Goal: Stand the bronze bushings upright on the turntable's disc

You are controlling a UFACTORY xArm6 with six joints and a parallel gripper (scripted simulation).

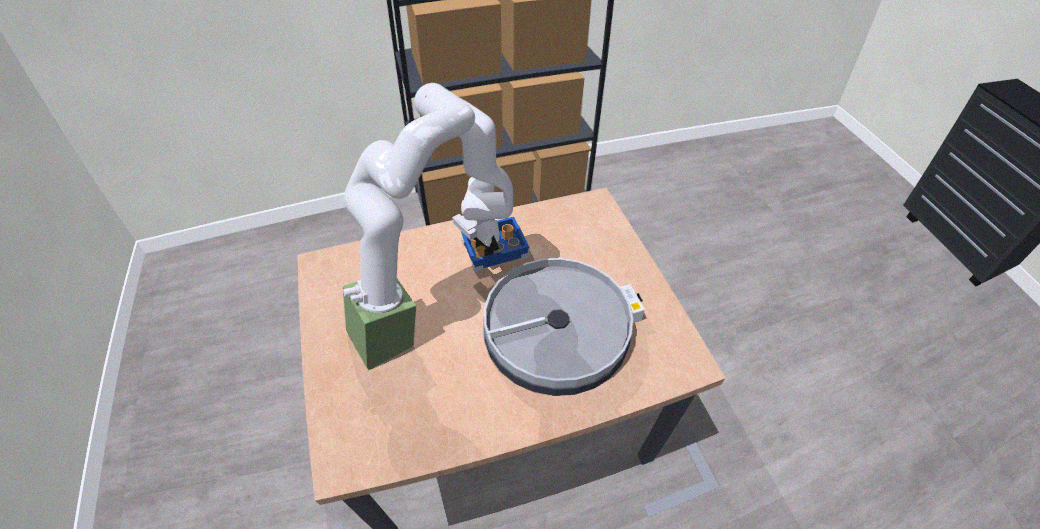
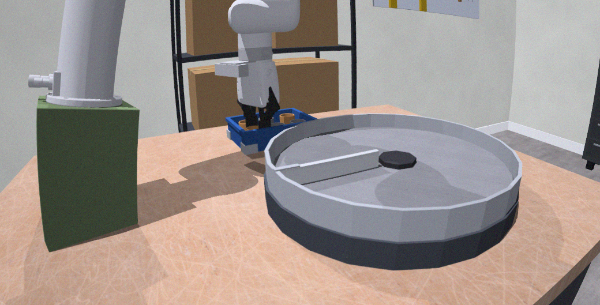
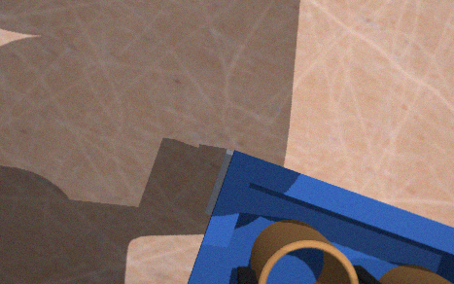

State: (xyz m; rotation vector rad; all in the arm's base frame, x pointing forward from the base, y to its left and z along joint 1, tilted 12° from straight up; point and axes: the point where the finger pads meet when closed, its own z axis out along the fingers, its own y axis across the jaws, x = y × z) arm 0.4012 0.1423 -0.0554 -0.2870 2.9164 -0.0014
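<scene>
The blue crate lies 50 mm ahead of my hand, 20 mm to the left of it and 20 mm below it. The rest, counted from my hand: turntable disc: 60 mm ahead, 360 mm to the right, 10 mm above.
</scene>
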